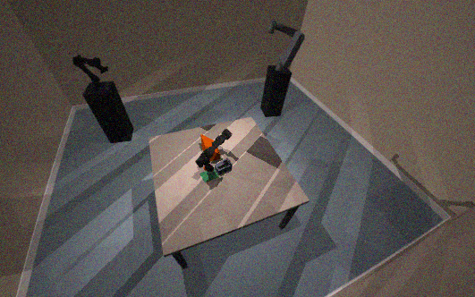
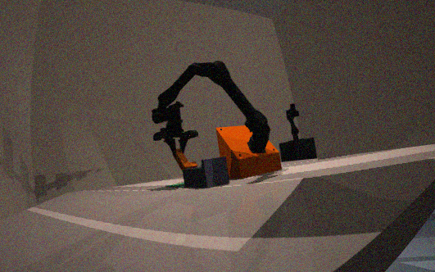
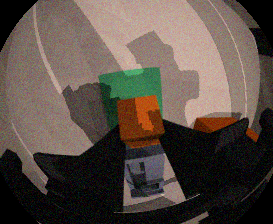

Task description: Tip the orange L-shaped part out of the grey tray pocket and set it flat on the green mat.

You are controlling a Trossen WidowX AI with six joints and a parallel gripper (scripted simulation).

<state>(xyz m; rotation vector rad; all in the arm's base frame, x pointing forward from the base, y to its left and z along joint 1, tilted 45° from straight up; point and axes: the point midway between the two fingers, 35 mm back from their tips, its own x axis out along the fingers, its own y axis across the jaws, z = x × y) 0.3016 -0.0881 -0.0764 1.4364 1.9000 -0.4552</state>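
Right now the green mat is 13 cm below my gripper tip, 2 cm to the left of it and 1 cm behind it. Round my gripper tip: orange L-shaped part 3 cm below, 2 cm to the left, 2 cm behind.
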